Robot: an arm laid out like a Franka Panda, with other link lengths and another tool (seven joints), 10 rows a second.
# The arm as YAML. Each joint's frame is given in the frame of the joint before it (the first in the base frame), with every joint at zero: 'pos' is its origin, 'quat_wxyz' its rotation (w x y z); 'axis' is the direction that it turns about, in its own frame. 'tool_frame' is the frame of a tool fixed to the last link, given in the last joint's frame.
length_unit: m
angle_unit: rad
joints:
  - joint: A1
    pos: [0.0, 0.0, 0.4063]
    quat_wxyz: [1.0, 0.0, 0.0, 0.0]
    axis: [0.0, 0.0, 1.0]
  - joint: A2
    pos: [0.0, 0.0, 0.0]
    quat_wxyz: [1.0, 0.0, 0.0, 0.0]
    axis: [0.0, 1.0, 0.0]
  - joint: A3
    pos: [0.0, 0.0, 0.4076]
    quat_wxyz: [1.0, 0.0, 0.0, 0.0]
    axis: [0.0, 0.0, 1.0]
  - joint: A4
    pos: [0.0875, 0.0, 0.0]
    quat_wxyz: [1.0, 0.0, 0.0, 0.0]
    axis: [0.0, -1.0, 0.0]
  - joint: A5
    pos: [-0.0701, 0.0, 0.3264]
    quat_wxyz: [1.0, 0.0, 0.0, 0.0]
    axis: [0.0, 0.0, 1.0]
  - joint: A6
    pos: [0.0, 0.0, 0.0]
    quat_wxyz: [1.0, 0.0, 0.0, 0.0]
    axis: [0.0, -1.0, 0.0]
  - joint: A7
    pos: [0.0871, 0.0, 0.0]
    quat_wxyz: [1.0, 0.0, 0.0, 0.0]
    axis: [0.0, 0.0, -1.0]
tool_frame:
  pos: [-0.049, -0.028, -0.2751]
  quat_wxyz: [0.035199, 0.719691, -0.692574, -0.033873]
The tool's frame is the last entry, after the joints.
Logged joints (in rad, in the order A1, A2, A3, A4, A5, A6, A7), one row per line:
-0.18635 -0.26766 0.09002 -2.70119 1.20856 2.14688 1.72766
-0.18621 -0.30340 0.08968 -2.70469 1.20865 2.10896 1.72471
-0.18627 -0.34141 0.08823 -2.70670 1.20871 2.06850 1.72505
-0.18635 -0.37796 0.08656 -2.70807 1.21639 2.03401 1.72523
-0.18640 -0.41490 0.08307 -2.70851 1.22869 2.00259 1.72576
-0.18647 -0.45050 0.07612 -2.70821 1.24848 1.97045 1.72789
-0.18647 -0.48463 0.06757 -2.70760 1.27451 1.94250 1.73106
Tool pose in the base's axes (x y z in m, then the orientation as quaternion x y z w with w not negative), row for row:
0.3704 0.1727 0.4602 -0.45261 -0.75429 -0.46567 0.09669
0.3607 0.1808 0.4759 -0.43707 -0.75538 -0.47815 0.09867
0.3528 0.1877 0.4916 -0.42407 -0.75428 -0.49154 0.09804
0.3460 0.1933 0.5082 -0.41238 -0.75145 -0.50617 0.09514
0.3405 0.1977 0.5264 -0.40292 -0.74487 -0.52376 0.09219
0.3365 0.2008 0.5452 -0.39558 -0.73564 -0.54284 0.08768
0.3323 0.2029 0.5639 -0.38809 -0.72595 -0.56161 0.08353
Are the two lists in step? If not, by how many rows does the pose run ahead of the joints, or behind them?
The pose runs 1 row ahead of the joints: the pose in row i belongs to the joints in row i + 1.
